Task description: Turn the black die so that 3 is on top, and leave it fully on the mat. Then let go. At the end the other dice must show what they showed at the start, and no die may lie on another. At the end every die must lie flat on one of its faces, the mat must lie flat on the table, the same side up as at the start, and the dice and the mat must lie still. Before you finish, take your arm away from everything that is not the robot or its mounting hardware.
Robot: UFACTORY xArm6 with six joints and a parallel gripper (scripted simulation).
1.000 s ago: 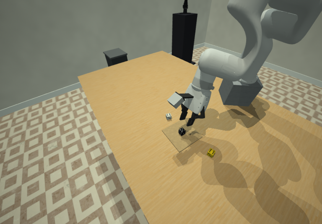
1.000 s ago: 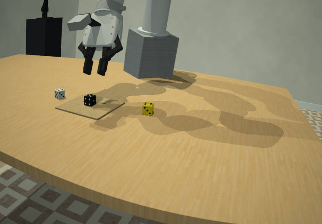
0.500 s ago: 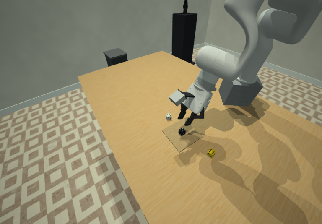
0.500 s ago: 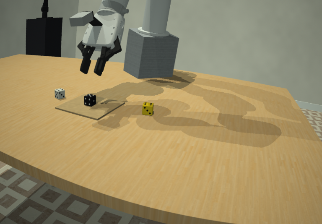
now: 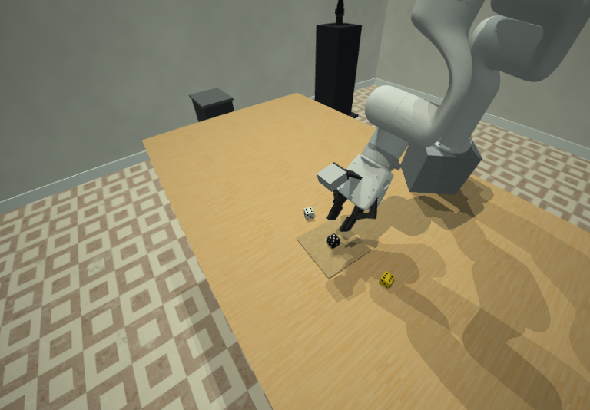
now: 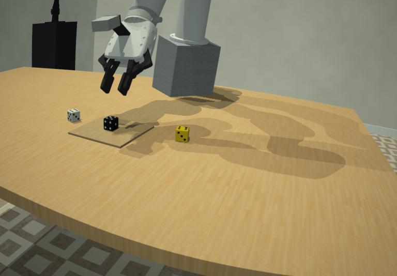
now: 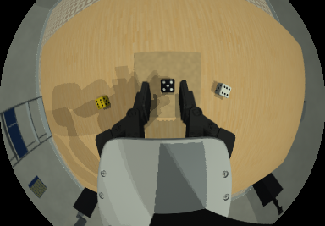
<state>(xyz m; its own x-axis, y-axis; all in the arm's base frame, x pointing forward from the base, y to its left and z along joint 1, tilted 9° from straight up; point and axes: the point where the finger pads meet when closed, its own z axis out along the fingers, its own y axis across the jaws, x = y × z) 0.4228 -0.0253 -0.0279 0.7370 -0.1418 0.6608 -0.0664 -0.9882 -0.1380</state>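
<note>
The black die lies 8 cm below my hand and 1 cm ahead of it. Round my hand: yellow die: 15 cm to the left, 9 cm below, 1 cm behind; tan mat: 10 cm below, 1 cm ahead; white die: 12 cm to the right, 9 cm below, 1 cm behind.
</note>
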